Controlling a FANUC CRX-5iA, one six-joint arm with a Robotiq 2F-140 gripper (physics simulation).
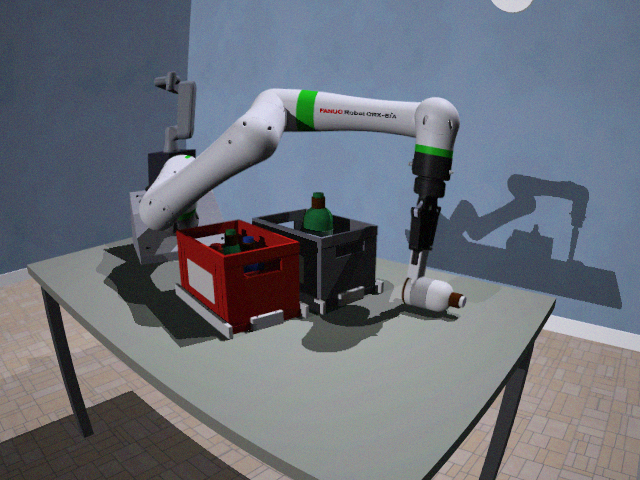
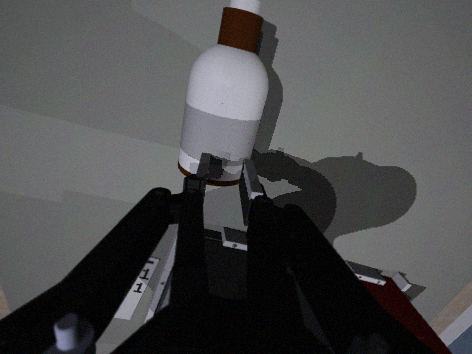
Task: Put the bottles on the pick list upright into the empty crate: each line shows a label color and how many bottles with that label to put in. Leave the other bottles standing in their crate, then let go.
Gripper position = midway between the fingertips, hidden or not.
In view: my gripper [image 1: 415, 276], a green bottle [image 1: 318, 220], a white bottle [image 1: 427, 293] and a pick list [image 2: 128, 306].
The white bottle also shows in image 2 [image 2: 228, 84]. My gripper shows as well in image 2 [image 2: 225, 170].
